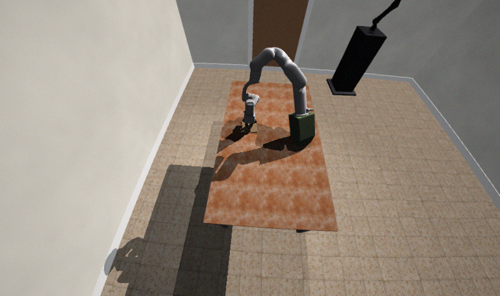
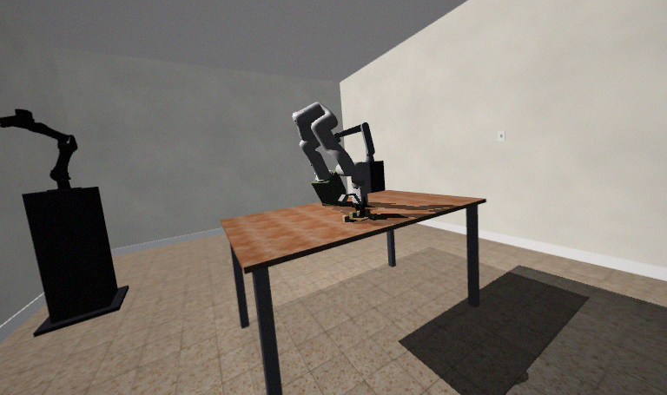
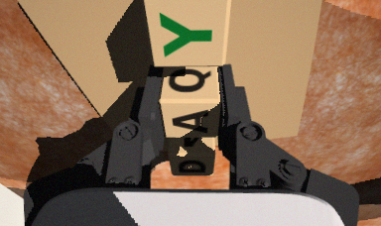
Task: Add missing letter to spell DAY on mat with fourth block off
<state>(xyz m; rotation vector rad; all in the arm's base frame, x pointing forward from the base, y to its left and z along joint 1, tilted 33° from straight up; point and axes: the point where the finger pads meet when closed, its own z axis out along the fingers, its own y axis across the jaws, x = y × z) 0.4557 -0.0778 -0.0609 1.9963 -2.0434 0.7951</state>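
Right now the tan mat is 20 mm below my hand. Also, from my hand: D block (50 mm to the left, 10 mm below).
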